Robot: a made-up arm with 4 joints. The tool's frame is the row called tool.
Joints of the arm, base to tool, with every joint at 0 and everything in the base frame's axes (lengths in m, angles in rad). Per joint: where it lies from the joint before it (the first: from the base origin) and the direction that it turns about. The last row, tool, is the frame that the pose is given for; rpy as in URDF.
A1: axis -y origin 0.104 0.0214 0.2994
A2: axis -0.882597 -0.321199 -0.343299 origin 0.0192 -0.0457 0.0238
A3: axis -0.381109 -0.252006 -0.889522 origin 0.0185 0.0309 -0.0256
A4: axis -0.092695 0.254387 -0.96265 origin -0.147 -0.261 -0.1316
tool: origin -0.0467 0.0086 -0.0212 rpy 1.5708 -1.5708 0
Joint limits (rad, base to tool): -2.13..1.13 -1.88..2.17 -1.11..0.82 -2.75..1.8
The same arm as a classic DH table. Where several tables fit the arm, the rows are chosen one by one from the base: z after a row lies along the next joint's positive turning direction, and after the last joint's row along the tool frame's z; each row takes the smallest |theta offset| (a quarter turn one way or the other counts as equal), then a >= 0, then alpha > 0; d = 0 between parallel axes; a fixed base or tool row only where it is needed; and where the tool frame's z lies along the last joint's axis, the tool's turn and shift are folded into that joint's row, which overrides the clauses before.
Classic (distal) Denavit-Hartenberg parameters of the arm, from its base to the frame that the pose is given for. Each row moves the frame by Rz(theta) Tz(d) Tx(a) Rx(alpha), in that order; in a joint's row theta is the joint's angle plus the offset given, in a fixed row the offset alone. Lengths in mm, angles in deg.
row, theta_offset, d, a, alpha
base (fixed), 0, 299.4, 104, 90
A1, -68.75, 33.3, -15.2, 71.26
A2, -88.26, -76.6, 27.6, -43.72
A3, -46.43, 606.7, -37.6, -34.16
A4, -31.59, -366.1, 44.5, 104.74
tool (fixed), -84.5, -1.9, 0, 0
Joint limits (deg, base to tool): -122.04..64.74 -107.72..124.33 -63.6..46.98 -157.56..103.13

